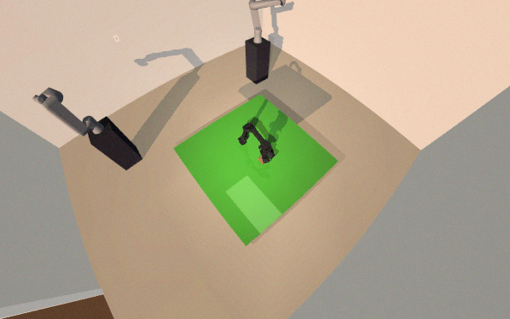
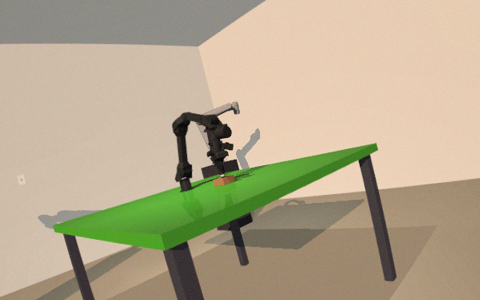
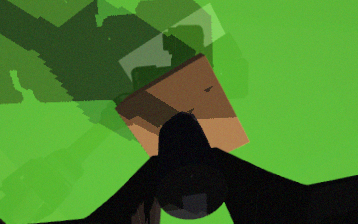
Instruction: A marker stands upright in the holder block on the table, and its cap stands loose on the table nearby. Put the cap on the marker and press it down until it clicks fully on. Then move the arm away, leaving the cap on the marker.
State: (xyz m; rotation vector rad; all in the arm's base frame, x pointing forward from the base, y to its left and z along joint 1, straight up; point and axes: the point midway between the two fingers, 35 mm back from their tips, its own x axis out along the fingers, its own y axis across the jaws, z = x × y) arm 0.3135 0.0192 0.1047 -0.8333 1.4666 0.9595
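Now: the black cap 10 mm above my gripper tip. Also, from my gripper tip: brown holder block (50 mm below).
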